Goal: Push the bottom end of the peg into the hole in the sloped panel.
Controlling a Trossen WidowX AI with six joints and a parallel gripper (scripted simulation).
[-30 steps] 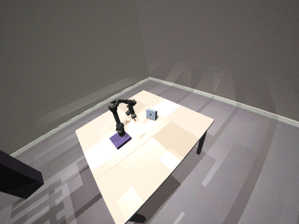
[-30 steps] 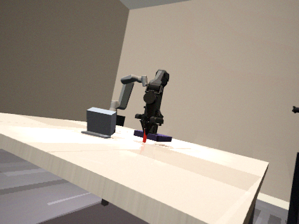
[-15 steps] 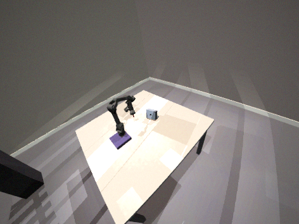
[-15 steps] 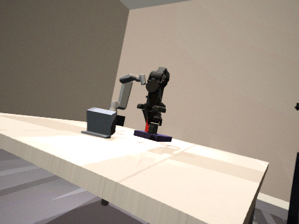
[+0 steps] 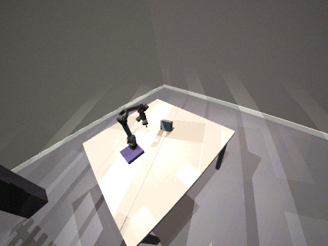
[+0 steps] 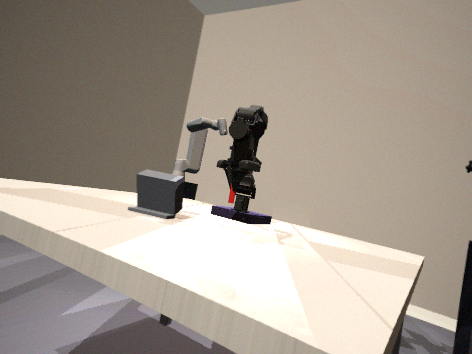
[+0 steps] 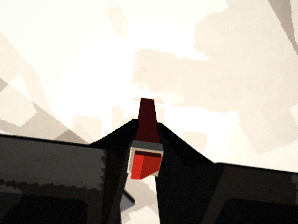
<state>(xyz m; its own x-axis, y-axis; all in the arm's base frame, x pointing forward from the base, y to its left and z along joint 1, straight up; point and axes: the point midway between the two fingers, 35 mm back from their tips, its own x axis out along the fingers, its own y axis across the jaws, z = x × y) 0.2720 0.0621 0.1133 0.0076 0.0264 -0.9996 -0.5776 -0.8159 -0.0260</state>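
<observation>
The sloped panel is 18 cm to the right of my gripper tip, 14 cm ahead of it and 5 cm below it. Round my gripper tip: red peg 2 cm above.
</observation>
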